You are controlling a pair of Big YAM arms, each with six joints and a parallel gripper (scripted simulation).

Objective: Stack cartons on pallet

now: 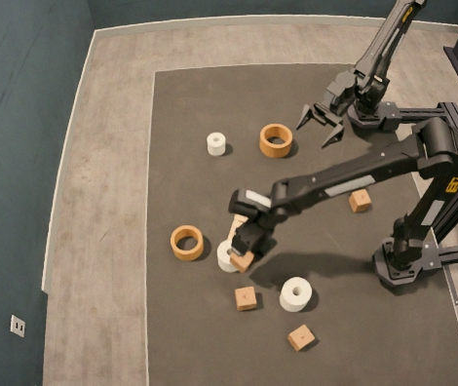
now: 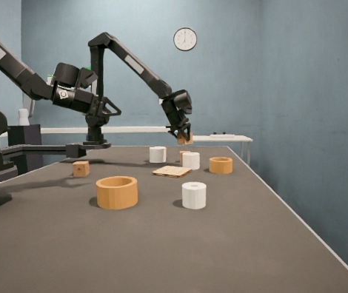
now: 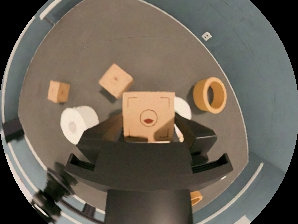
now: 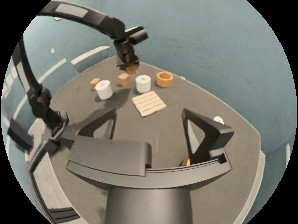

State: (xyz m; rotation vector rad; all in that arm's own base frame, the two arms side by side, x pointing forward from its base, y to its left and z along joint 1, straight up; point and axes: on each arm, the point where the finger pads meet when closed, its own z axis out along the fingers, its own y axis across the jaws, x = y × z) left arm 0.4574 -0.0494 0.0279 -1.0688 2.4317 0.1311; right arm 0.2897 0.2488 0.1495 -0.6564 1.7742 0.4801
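Now: the wooden pallet 15 cm to the right of my left hand, 12 cm below it and 3 cm behind it. From my left hand the other things lie so: carton: right at my left hand.
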